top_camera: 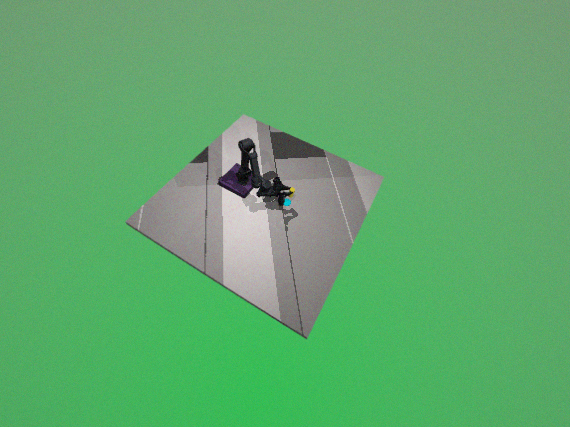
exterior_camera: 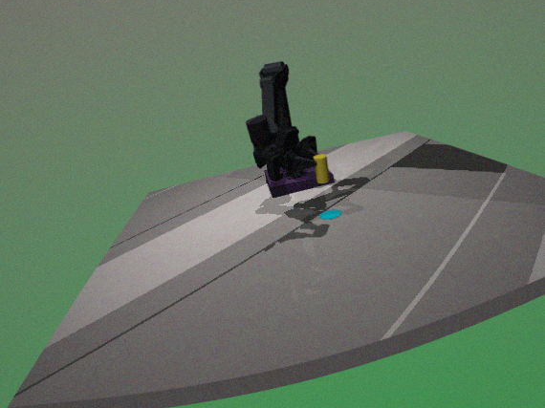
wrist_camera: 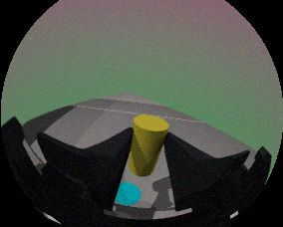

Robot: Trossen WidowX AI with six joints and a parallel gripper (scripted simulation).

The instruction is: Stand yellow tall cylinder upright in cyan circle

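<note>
My gripper tip is 160 mm above the cyan circle, 30 mm past it and 10 mm to the right of it. Round my gripper tip: yellow tall cylinder 20 mm below.
</note>
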